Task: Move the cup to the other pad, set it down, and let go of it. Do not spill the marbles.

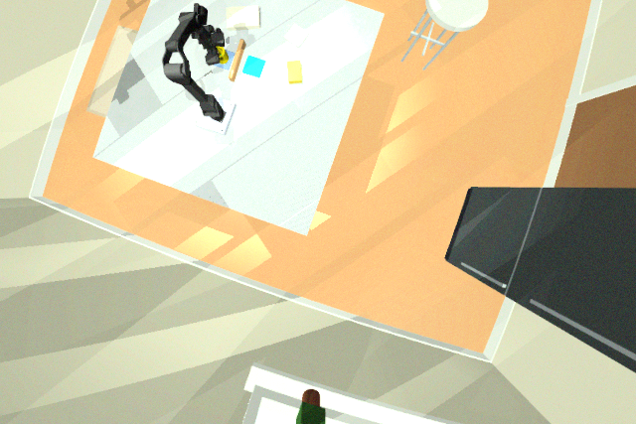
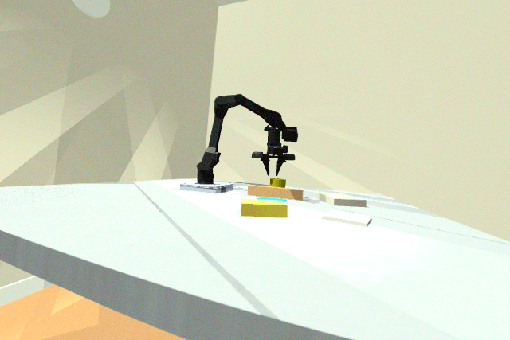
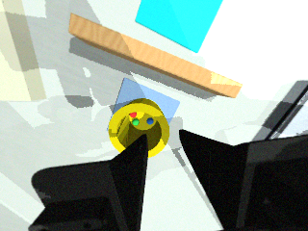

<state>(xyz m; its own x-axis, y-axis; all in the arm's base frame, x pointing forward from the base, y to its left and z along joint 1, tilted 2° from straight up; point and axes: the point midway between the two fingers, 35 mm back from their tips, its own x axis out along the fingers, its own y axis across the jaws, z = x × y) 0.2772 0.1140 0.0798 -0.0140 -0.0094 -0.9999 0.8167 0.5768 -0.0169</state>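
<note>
My gripper tip is now 20 mm short of the yellow cup, 10 mm to the right of it and 50 mm above it. Round my gripper tip: blue pad 20 mm ahead, 20 mm to the left, 90 mm below; cyan pad 50 mm ahead, 160 mm to the right, 90 mm below; wooden bar 40 mm ahead, 70 mm to the right, 70 mm below.
</note>
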